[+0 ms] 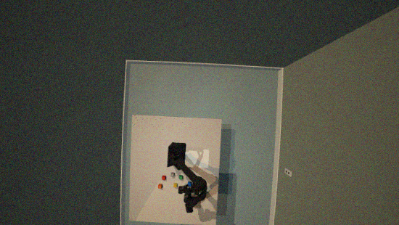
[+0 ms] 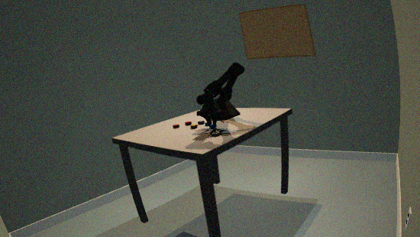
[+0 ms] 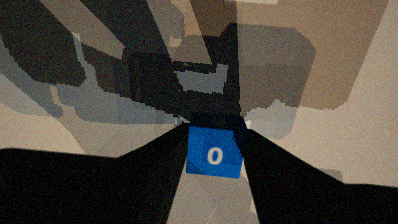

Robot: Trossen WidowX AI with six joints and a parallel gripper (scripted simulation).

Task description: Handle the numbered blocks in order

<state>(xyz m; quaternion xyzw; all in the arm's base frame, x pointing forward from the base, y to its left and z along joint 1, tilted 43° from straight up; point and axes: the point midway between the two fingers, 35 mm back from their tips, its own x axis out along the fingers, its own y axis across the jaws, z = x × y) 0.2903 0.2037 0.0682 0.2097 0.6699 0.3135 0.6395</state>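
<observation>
Now: gripper tip 10 mm past the blue block. Also, from my gripper tip: grey block 180 mm to the right, 70 mm behind; green block 90 mm to the right, 60 mm behind; yellow block 140 mm to the right, 30 mm ahead.
</observation>
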